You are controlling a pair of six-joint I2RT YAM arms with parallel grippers.
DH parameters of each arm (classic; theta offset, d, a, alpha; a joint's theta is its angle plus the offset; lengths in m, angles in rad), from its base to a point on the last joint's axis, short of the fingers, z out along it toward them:
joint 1: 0 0.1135 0.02 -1.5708
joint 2: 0 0 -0.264 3.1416
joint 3: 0.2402 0 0.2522 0
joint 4: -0.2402 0 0.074 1.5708
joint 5: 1.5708 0 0 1.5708
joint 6: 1.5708 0.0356 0 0
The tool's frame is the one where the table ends.
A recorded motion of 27 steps. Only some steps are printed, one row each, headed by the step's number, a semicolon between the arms.
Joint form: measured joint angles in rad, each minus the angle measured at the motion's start. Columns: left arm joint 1, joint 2, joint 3, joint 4, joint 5, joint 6; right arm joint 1, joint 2, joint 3, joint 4, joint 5, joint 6.
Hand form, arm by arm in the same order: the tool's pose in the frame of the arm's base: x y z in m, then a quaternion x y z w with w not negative. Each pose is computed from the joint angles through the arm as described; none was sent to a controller.
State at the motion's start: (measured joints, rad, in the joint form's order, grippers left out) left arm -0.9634 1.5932 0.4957 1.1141 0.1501 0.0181; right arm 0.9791 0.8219 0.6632 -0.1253 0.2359 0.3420
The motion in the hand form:
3: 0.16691 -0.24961 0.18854 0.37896 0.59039 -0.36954 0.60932; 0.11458 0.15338 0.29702 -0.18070 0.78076 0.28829 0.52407
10: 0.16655 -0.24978 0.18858 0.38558 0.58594 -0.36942 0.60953; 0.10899 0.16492 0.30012 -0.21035 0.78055 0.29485 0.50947
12: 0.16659 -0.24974 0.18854 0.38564 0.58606 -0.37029 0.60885; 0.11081 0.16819 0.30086 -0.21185 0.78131 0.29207 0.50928
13: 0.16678 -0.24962 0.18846 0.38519 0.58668 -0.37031 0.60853; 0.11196 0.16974 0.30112 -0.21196 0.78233 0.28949 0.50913
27: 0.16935 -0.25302 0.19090 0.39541 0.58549 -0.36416 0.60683; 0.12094 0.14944 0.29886 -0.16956 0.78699 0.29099 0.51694
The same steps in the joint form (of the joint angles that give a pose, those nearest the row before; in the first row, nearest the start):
3: 0.0000 0.0000 0.0004 -0.0011 0.0023 0.0050; -0.0073 -0.0198 0.0000 -0.0324 -0.0046 0.0034
10: 0.0000 0.0000 0.0004 -0.0007 0.0134 0.0164; 0.0484 0.0160 0.0324 -0.0530 -0.0080 -0.0057
12: 0.0004 0.0000 0.0004 -0.0011 0.0153 0.0149; 0.0496 0.0347 0.0427 -0.0488 -0.0049 -0.0092
13: 0.0012 0.0000 0.0004 -0.0019 0.0153 0.0137; 0.0492 0.0447 0.0485 -0.0484 -0.0019 -0.0107
27: 0.0027 -0.0004 0.0233 -0.0385 0.0236 0.0351; -0.0534 -0.0141 0.0133 -0.0500 -0.0442 0.0187

